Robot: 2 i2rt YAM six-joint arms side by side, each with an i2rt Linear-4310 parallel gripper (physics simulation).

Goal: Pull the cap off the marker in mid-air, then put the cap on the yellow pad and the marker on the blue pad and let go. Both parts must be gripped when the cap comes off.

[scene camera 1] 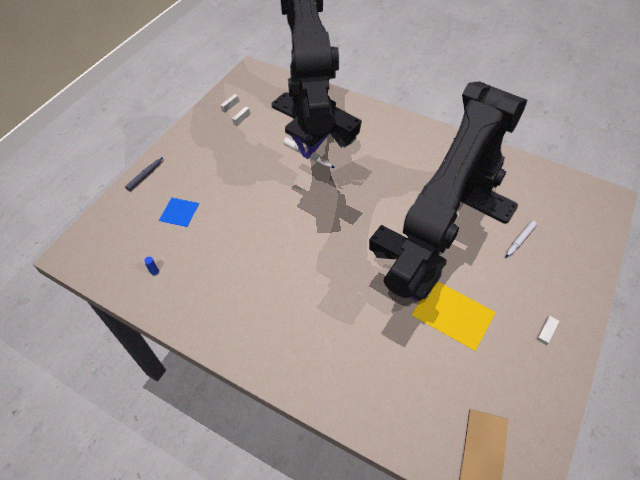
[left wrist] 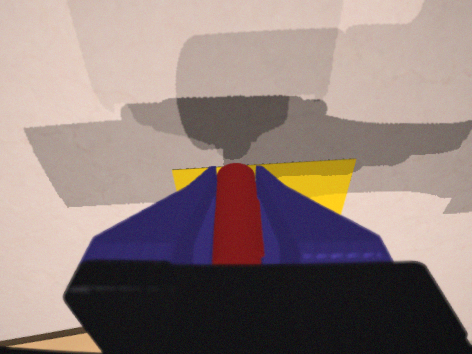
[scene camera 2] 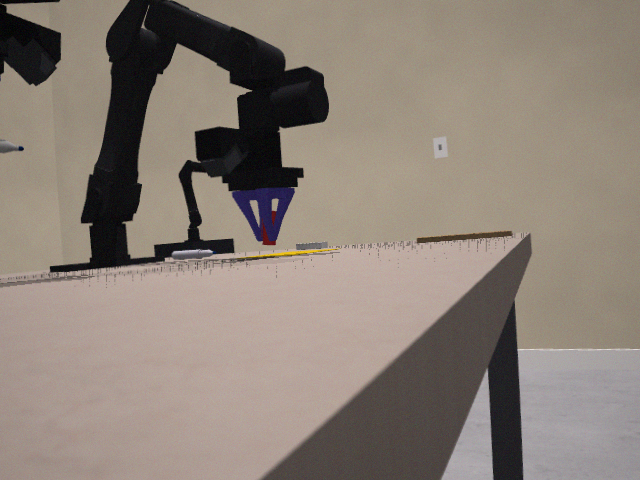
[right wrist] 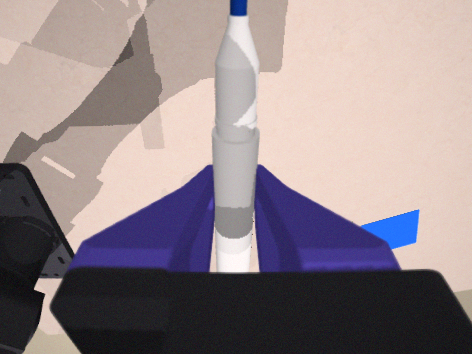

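Seen in the pictures: left gripper, fingertip midpoint: [scene camera 1: 416, 295] [left wrist: 236, 177] [scene camera 2: 267, 241]; right gripper, fingertip midpoint: [scene camera 1: 308, 155] [right wrist: 234, 176]; left arm's base, origin of the base link: [scene camera 1: 475, 197] [scene camera 2: 111, 266]; right arm's base, origin of the base link: [right wrist: 32, 227].
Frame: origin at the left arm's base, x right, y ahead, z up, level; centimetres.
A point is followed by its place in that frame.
Observation:
My left gripper [scene camera 2: 267, 237] @[x -2.3, y 34.0, z 2.3 cm] [left wrist: 236, 177] @[x -2.3, y 34.0, z 2.3 cm] is shut on the red cap [scene camera 2: 269, 240] [left wrist: 237, 220] @[x -2.2, y 34.1, z 5.1 cm], low above the table by an edge of the yellow pad [scene camera 1: 457, 315] @[x -11.4, y 31.9, z 0.0 cm] [scene camera 2: 289, 253] @[x -9.8, y 32.3, z 0.1 cm] [left wrist: 320, 192] @[x -5.5, y 28.7, z 0.1 cm]. In scene camera 1 its arm hides the cap. My right gripper [scene camera 1: 307, 153] @[x 33.6, y 23.6, z 14.3 cm] [right wrist: 234, 176] @[x 33.6, y 23.6, z 14.3 cm] is shut on the white marker [scene camera 1: 291, 144] @[x 37.9, y 24.1, z 15.6 cm] [scene camera 2: 8, 147] @[x 28.4, y 24.2, z 14.4 cm] [right wrist: 236, 100] @[x 29.5, y 23.5, z 15.4 cm], which is uncapped with a blue tip and held in the air. The blue pad [scene camera 1: 179, 212] @[x 56.6, y 46.3, z 0.1 cm] [right wrist: 397, 231] @[x 56.2, y 47.1, z 0.1 cm] lies apart from it, at the left in scene camera 1.
Another white marker [scene camera 1: 521, 238] @[x -14.6, y 6.5, z 1.6 cm] [scene camera 2: 191, 254] @[x -13.6, y 6.4, z 0.9 cm] and a white block [scene camera 1: 548, 329] @[x -28.6, y 24.5, z 1.2 cm] [scene camera 2: 311, 245] @[x -27.6, y 25.0, z 0.7 cm] lie at the right. A wooden board [scene camera 1: 483, 444] @[x -27.8, y 53.0, z 0.8 cm] [scene camera 2: 465, 237] @[x -25.4, y 55.9, z 0.3 cm] lies near the front. A dark pen [scene camera 1: 144, 174] @[x 72.2, y 43.3, z 1.3 cm], a blue cylinder [scene camera 1: 151, 265] @[x 48.2, y 62.1, z 3.8 cm] and two white blocks [scene camera 1: 230, 102] @[x 72.4, y 9.8, z 1.8 cm] [scene camera 1: 240, 115] @[x 66.1, y 12.5, z 2.0 cm] are at the left.

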